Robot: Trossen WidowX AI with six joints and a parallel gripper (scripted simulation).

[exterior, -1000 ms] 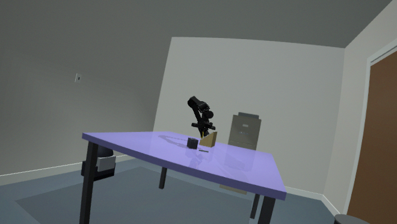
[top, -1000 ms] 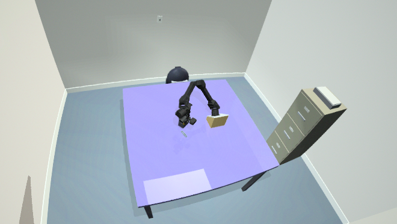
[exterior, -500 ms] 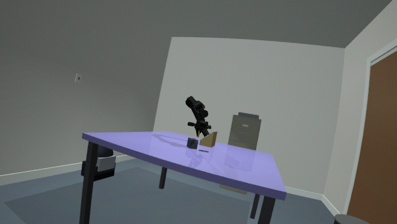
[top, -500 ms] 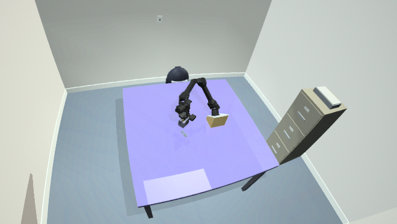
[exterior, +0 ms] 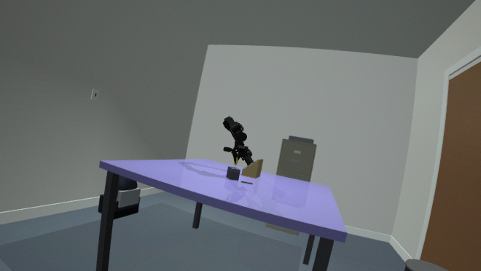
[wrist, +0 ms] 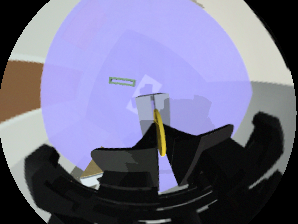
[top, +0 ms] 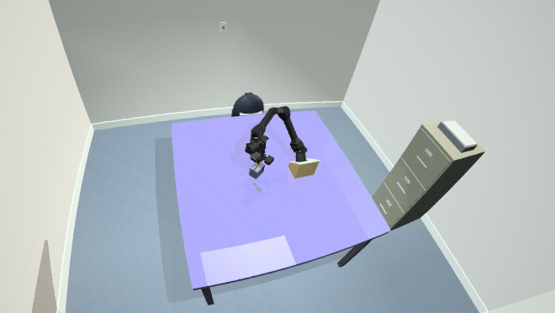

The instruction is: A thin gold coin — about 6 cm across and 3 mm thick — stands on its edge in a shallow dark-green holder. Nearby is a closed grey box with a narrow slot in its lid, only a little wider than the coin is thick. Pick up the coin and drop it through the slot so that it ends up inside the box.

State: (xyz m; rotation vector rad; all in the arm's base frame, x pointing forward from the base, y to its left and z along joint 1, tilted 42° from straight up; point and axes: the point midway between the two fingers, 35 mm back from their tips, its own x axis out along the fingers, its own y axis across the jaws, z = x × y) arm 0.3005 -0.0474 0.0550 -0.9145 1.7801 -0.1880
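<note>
Right now the gold coin is 2 cm above my gripper tip.
</note>
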